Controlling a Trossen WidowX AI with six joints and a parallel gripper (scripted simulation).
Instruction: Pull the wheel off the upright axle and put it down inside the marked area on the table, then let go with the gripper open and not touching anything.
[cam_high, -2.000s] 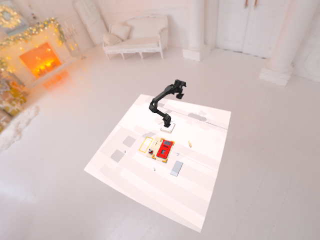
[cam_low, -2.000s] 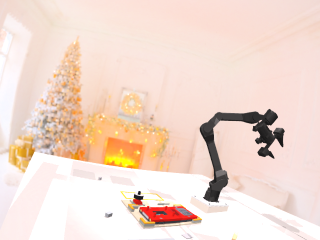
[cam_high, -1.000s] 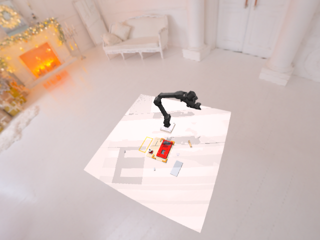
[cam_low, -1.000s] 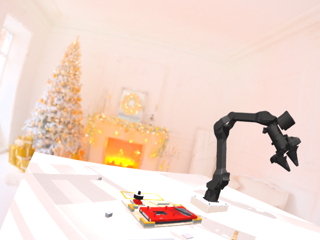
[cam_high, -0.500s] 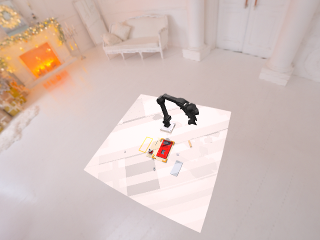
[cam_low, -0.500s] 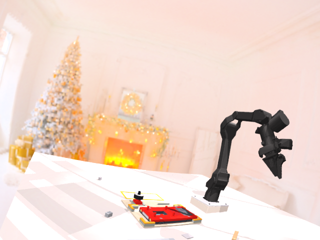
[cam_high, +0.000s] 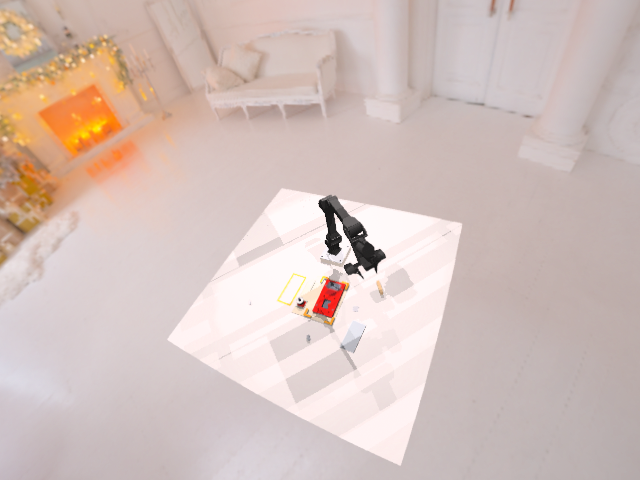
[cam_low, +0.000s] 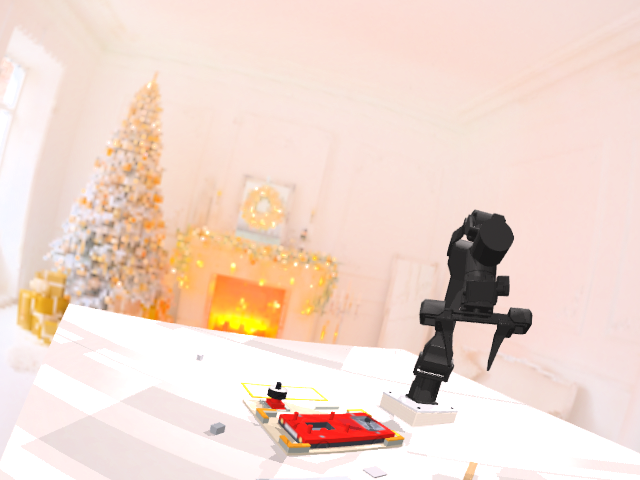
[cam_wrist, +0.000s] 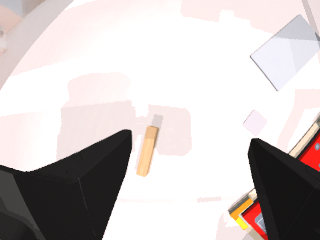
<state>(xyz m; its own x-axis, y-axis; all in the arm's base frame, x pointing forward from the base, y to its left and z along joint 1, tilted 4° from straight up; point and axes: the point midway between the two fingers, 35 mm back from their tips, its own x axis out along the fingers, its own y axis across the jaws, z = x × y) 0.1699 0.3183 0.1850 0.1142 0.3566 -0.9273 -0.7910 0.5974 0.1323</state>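
Right now the wheel is 20 cm ahead of my gripper tip, 30 cm to the right of it and 17 cm below it. From my gripper tip the other things lie so: grey plate: 22 cm ahead, 2 cm to the left, 21 cm below; then wooden peg: 7 cm behind, 1 cm to the left, 20 cm below; then dark axle: 20 cm ahead, 30 cm to the right, 18 cm below.
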